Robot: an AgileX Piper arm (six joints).
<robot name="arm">
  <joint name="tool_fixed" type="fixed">
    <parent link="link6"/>
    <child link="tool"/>
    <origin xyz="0 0 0" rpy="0 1.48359 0"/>
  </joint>
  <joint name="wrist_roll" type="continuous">
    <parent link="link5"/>
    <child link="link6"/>
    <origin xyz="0.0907 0 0.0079"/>
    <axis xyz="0.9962 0 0.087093"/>
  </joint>
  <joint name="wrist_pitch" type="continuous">
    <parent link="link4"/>
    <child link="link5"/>
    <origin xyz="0 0 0"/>
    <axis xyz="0 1 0"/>
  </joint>
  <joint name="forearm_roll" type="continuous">
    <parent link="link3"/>
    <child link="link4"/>
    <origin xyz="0.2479 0 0.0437"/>
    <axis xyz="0.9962 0 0.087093"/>
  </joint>
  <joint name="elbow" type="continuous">
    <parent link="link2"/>
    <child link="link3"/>
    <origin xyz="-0.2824 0 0.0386"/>
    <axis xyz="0 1 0"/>
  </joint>
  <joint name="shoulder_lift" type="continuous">
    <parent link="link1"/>
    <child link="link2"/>
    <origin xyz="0 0 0"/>
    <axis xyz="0 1 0"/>
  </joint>
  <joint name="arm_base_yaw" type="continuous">
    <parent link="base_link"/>
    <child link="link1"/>
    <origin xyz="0 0 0.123"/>
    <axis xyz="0 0 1"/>
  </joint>
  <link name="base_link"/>
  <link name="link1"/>
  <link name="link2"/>
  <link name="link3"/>
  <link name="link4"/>
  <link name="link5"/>
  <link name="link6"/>
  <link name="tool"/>
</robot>
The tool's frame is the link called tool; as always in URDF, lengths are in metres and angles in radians. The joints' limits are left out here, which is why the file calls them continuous.
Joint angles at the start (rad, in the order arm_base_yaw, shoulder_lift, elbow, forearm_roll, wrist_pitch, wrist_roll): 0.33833 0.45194 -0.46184 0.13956 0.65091 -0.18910
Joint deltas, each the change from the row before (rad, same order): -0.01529 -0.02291 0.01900 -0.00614 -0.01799 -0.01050; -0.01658 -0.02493 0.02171 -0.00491 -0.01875 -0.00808; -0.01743 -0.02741 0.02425 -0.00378 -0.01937 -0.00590; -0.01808 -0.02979 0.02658 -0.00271 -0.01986 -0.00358; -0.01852 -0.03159 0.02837 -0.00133 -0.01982 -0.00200; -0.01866 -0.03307 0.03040 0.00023 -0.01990 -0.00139; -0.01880 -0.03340 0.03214 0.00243 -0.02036 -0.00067; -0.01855 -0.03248 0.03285 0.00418 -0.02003 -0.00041; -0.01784 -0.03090 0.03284 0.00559 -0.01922 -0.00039
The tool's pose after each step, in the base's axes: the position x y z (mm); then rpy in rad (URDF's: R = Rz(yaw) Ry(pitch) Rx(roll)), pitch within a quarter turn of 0, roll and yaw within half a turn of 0. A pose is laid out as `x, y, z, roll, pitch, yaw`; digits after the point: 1 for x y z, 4 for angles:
78.3, 33.8, 277.0, -3.0626, 1.0431, -2.6360
76.2, 31.2, 273.4, -3.0306, 1.0629, -2.6238
73.9, 28.6, 269.2, -3.0023, 1.0832, -2.6164
71.3, 26.1, 264.4, -2.9782, 1.1043, -2.6142
68.7, 23.7, 259.0, -2.9583, 1.1257, -2.6164
66.0, 21.5, 253.0, -2.9418, 1.1472, -2.6219
63.5, 19.5, 246.3, -2.9315, 1.1684, -2.6332
61.2, 17.8, 239.3, -2.9268, 1.1882, -2.6493
59.3, 16.3, 231.9, -2.9275, 1.2062, -2.6695

